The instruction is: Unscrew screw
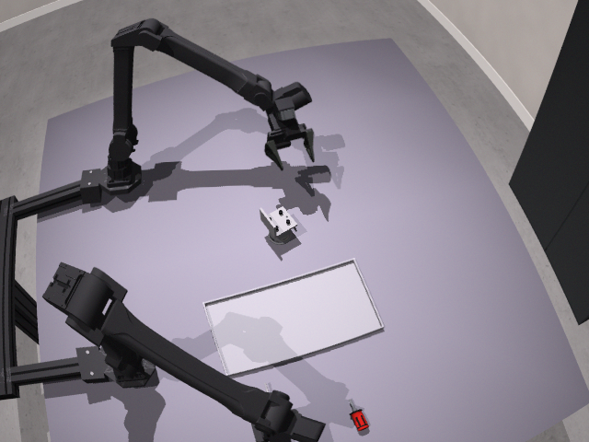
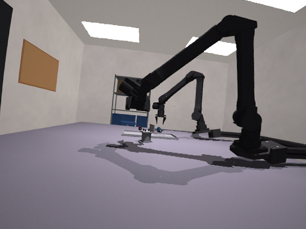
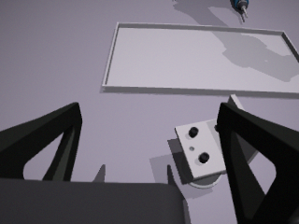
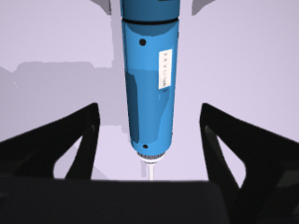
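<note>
Right now my left hand is 70 mm past the white bracket, 80 mm to the left of it and 130 mm above it. Round my left hand: white tray 80 mm behind, 330 mm to the right, 190 mm below; red hand screwdriver 20 mm ahead, 650 mm to the right, 190 mm below; joint module body 70 mm behind, 80 mm to the right, 170 mm below.
</note>
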